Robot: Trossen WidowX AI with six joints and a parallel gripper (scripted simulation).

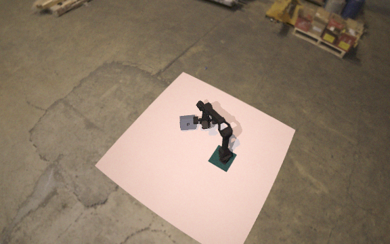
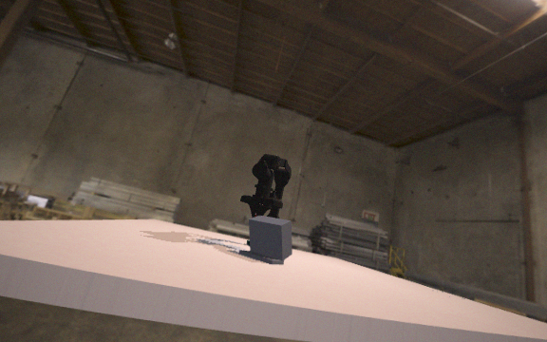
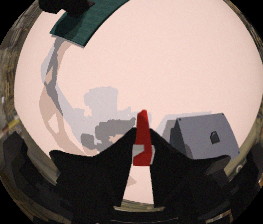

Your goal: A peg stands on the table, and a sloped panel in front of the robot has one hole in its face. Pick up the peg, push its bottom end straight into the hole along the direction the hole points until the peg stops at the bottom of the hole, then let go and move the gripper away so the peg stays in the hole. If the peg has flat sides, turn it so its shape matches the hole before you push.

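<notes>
My gripper tip is 130 mm short of the grey sloped panel, 60 mm to the right of it and 30 mm above it. From my gripper tip the other things lie so: red peg (20 mm above).
</notes>
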